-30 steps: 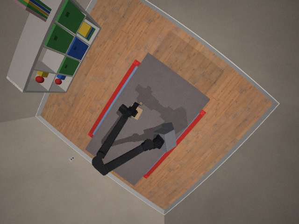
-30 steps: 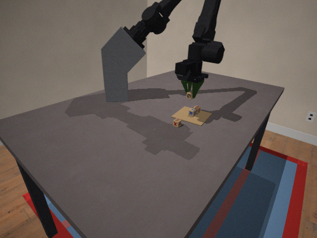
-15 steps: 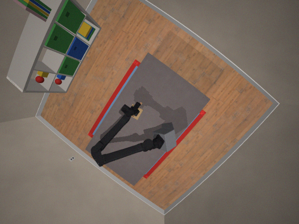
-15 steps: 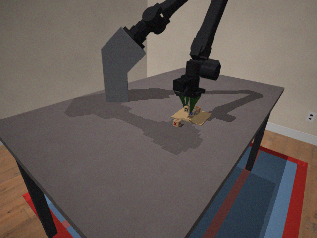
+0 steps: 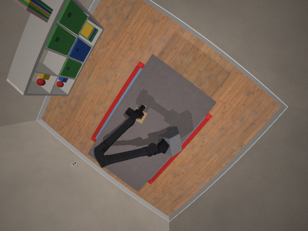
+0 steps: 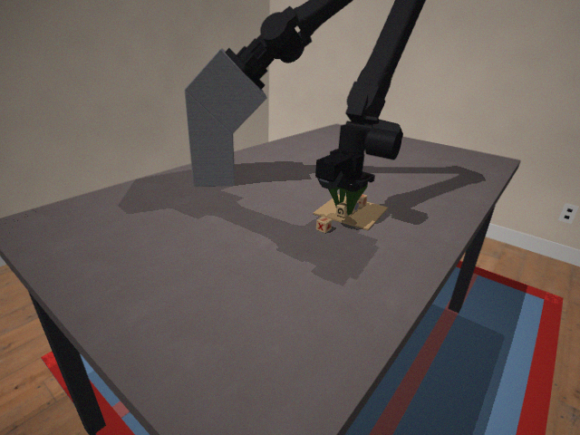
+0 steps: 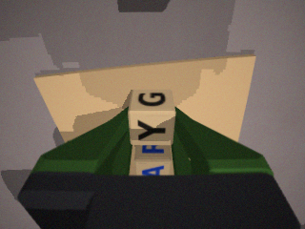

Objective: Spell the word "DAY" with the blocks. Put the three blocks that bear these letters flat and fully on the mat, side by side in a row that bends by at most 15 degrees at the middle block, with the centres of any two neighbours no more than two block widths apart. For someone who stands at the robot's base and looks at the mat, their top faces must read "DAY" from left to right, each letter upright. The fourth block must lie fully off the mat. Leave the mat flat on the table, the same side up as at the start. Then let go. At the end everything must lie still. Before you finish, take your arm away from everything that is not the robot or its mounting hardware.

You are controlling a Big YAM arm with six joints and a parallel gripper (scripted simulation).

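My gripper is now 4 cm to the right of the tan mat and 2 cm above it. From my hand the other things lie so: wooden block (9 cm to the right, 1 cm below).
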